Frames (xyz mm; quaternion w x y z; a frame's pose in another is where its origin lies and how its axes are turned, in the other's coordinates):
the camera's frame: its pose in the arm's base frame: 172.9 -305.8 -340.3 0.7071 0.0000 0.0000 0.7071
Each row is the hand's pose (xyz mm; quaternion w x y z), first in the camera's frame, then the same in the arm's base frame.
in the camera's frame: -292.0 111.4 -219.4 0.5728 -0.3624 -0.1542 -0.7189
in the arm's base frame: 61.5 -597.8 -559.7 0.9134 -0.1472 -0.3653 -0.1033
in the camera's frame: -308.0 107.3 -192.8 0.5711 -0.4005 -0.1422 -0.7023
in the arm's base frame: 65.6 -613.8 -533.1 0.9004 -0.1826 -0.3837 -0.0928
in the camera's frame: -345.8 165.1 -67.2 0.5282 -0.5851 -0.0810 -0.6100
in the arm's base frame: 7.8 -651.6 -407.5 0.8048 -0.3565 -0.4710 -0.0578
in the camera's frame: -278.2 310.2 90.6 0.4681 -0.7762 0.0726 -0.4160
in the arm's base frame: -137.3 -584.0 -249.7 0.6252 -0.6002 -0.4975 0.0368
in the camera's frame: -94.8 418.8 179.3 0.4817 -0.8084 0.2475 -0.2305
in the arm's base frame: -245.9 -400.6 -161.0 0.5036 -0.7467 -0.3966 0.1776
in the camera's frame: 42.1 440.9 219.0 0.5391 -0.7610 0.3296 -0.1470
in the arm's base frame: -268.0 -263.7 -121.3 0.4851 -0.7712 -0.3050 0.2773
